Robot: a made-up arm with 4 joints. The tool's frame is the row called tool.
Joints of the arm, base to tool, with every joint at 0 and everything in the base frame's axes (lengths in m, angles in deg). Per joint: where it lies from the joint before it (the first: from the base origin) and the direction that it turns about. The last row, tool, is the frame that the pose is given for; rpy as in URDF.
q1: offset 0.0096 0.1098 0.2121 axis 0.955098 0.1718 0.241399
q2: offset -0.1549 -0.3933 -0.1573 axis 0 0 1
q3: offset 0.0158 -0.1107 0.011 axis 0 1 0
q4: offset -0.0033 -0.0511 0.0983 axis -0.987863 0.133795 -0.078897
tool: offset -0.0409 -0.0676 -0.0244 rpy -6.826 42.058 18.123
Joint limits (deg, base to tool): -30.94..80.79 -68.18..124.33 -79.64..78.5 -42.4..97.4
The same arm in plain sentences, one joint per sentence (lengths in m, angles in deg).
The arm has four revolute joints in a row. What follows holds with every joint at zero, and every direction is one of the base frame's. Joint 1 lies 0.0096 m along +x and 0.1098 m along +y and 0.2121 m along +z from the base frame's origin and turns about the direction (0.955098, 0.1718, 0.241399), from -30.94 to 80.79 deg. Joint 2 lies 0.1549 m along -x and 0.3933 m along -y and 0.1573 m along -z from joint 1 and turns about +z, from -68.18 to 124.33 deg. Joint 3 lies 0.0158 m along +x and 0.1107 m along -y and 0.011 m along +z from joint 2 and turns about +y, from -79.64 to 78.5 deg. Joint 4 lies 0.0033 m along -x and 0.0511 m along -y and 0.0983 m along +z from joint 3 and turns about the direction (-0.987863, 0.133795, -0.078897), from -42.4 to 97.4 deg. The tool frame, which is the frame that the pose is given for, lies 0.0409 m along -x and 0.0676 m along -y and 0.0244 m along -z from joint 4; its axes are the base frame's turned by roll -6.83, pitch 42.06 and yaw 18.12 deg (as in URDF: about the fixed x, then y, then z).
